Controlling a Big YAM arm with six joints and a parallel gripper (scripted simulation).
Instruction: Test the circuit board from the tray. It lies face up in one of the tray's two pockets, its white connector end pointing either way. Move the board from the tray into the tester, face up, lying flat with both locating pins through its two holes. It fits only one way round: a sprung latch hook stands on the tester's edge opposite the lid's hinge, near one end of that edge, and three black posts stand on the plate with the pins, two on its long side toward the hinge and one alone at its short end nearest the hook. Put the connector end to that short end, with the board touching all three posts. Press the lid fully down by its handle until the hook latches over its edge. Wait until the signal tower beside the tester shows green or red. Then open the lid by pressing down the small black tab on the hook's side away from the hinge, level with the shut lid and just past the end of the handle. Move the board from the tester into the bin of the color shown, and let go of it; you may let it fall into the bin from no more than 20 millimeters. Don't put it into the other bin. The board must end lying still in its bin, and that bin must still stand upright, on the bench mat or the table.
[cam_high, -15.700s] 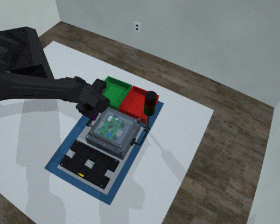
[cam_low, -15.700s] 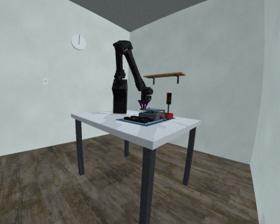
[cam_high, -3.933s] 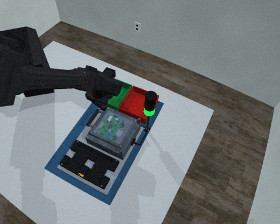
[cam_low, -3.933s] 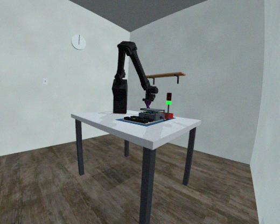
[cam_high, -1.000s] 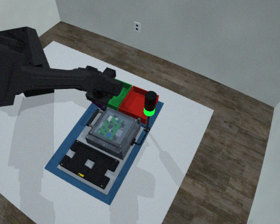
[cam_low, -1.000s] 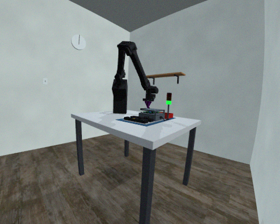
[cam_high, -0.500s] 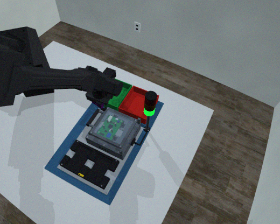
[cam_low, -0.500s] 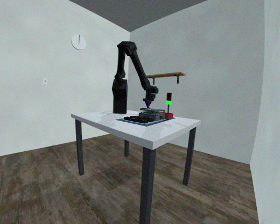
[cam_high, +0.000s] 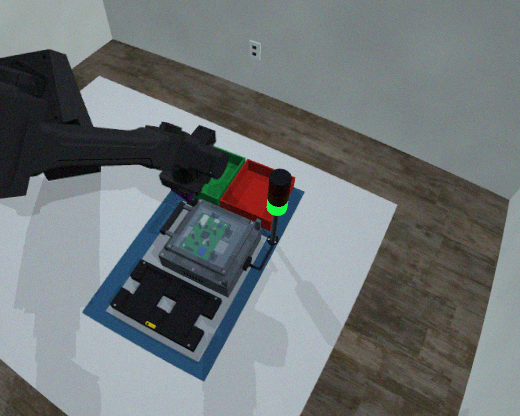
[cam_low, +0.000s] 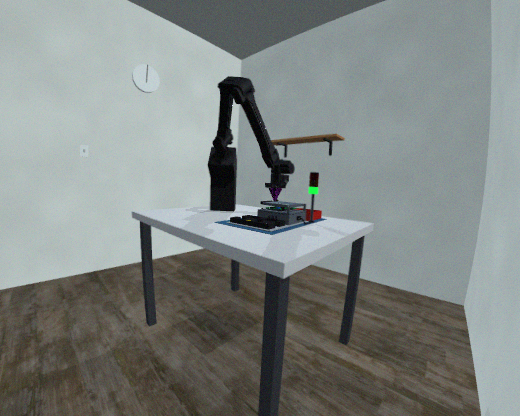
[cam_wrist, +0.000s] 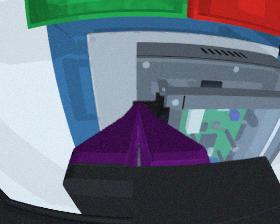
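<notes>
Right now my hand is 10 mm short of the black latch hook and 10 mm above it. The rest, counted from my hand: green circuit board: 70 mm to the right, 60 mm ahead, 30 mm below; then tester lid: 70 mm to the right, 60 mm ahead, 10 mm below; then green bin: 140 mm to the left, 90 mm below.
</notes>
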